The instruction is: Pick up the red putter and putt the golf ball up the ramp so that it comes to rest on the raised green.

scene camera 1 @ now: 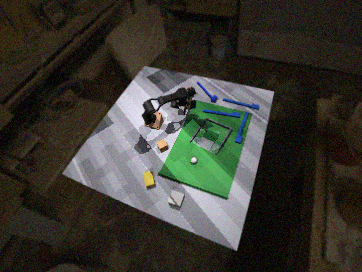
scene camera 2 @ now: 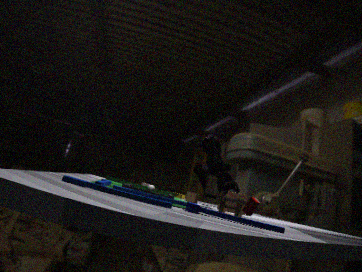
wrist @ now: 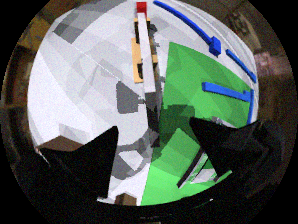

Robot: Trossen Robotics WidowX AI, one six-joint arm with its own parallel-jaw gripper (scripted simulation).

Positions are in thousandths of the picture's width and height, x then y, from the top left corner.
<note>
My gripper (wrist: 522, 560) is open and holds nothing. Further things: a putter (wrist: 492, 252) and a green mat (scene camera 1: 593, 634).
The green mat shows as well in the wrist view (wrist: 629, 310).
</note>
